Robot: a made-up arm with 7 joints. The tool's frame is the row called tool.
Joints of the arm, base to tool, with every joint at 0 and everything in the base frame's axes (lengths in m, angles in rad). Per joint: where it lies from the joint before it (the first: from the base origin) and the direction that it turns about. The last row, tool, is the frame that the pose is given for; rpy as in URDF.
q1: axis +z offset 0 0 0.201
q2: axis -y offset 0 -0.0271 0.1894
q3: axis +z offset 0 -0.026 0.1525
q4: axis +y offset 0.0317 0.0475 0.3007
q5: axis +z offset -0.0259 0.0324 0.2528
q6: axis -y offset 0 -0.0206 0.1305
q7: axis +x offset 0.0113 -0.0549 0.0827
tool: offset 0 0 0 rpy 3.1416 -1.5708 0
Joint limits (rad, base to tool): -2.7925..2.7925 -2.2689..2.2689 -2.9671..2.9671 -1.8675..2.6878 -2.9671..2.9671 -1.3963..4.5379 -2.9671..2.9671
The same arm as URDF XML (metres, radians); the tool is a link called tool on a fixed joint. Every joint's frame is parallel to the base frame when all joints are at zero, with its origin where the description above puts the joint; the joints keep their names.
<robot name="arm">
<joint name="q1" type="revolute"><parent link="base"/><child link="link1"/><origin xyz="0.0000 0.0000 0.2010" rpy="0.0000 0.0000 0.0000"/><axis xyz="0 0 1"/><limit lower="-2.7925" upper="2.7925"/></joint>
<joint name="q2" type="revolute"><parent link="link1"/><child link="link2"/><origin xyz="0.0000 -0.0271 0.1894" rpy="0.0000 0.0000 0.0000"/><axis xyz="0 -1 0"/><limit lower="-2.2689" upper="2.2689"/></joint>
<joint name="q3" type="revolute"><parent link="link2"/><child link="link3"/><origin xyz="0.0000 -0.0260 0.1525" rpy="0.0000 0.0000 0.0000"/><axis xyz="0 0 1"/><limit lower="-2.9671" upper="2.9671"/></joint>
<joint name="q4" type="revolute"><parent link="link3"/><child link="link4"/><origin xyz="0.0317 0.0475 0.3007" rpy="0.0000 0.0000 0.0000"/><axis xyz="0 1 0"/><limit lower="-1.8675" upper="2.6878"/></joint>
<joint name="q5" type="revolute"><parent link="link4"/><child link="link5"/><origin xyz="-0.0259 0.0324 0.2528" rpy="0.0000 0.0000 0.0000"/><axis xyz="0 0 1"/><limit lower="-2.9671" upper="2.9671"/></joint>
<joint name="q6" type="revolute"><parent link="link5"/><child link="link6"/><origin xyz="0.0000 -0.0206 0.1305" rpy="0.0000 0.0000 0.0000"/><axis xyz="0 -1 0"/><limit lower="-1.3963" upper="4.5379"/></joint>
<joint name="q7" type="revolute"><parent link="link6"/><child link="link7"/><origin xyz="0.0113 -0.0549 0.0827" rpy="0.0000 0.0000 0.0000"/><axis xyz="1 0 0"/><limit lower="-2.9671" upper="2.9671"/></joint>
<joint name="tool_joint" type="fixed"><parent link="link7"/><child link="tool"/><origin xyz="0.0000 0.0000 0.0000" rpy="-3.1416 -1.5708 0.0000"/></joint>
<link name="base"/>
<link name="link1"/>
<link name="link2"/>
<link name="link3"/>
<link name="link4"/>
<link name="link5"/>
<link name="link6"/>
<link name="link7"/>
<link name="tool"/>
</robot>

